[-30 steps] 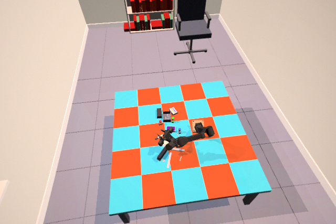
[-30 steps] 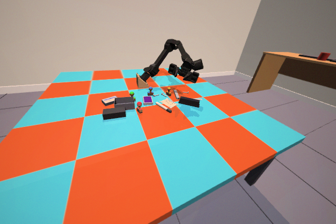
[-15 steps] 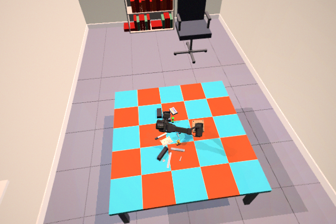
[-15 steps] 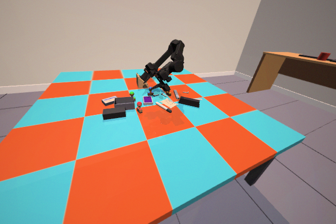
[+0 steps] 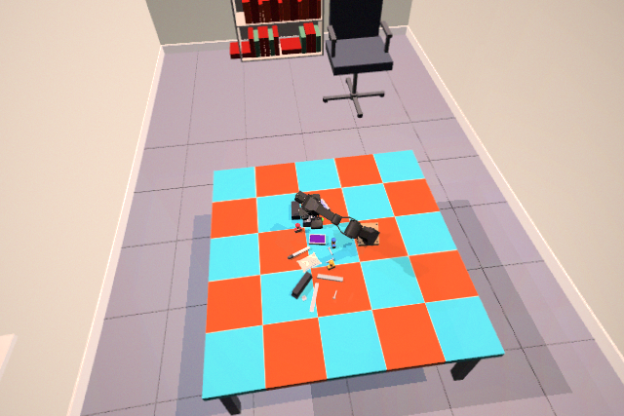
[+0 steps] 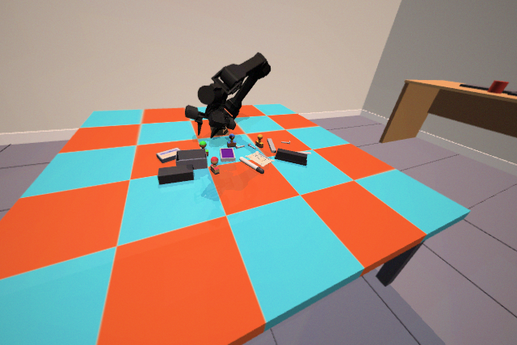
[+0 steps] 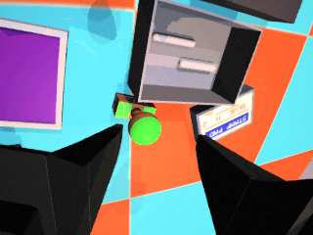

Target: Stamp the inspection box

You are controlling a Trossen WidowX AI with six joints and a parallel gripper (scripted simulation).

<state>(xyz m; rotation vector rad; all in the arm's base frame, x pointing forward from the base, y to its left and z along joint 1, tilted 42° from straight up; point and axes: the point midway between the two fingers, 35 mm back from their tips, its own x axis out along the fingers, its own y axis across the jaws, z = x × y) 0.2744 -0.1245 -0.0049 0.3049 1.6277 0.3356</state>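
Right now the green stamp is 2 cm behind my gripper tip, 1 cm to the right of it and 8 cm below it. Round my gripper tip: purple ink pad: 9 cm to the left, 9 cm below; grey box: 4 cm ahead, 6 cm to the right, 9 cm below; red-knob stamp: 11 cm ahead, 2 cm to the left, 8 cm below.
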